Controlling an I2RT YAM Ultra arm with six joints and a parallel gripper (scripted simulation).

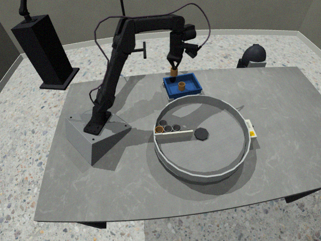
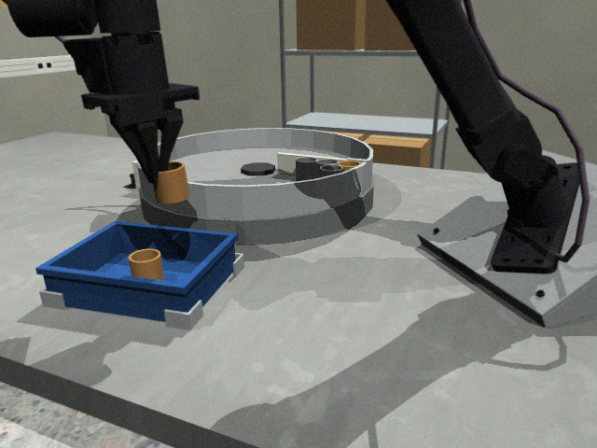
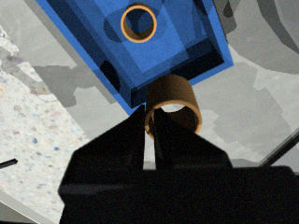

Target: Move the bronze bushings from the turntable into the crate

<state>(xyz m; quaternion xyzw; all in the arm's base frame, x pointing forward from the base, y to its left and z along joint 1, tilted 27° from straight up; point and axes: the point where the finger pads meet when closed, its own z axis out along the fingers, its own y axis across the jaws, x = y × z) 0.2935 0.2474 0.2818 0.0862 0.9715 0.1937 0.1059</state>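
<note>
The blue crate lies 13 cm below my hand and 4 cm ahead of it. The rest, counted from my hand: turntable 33 cm to the right, 16 cm ahead, 10 cm below.
</note>
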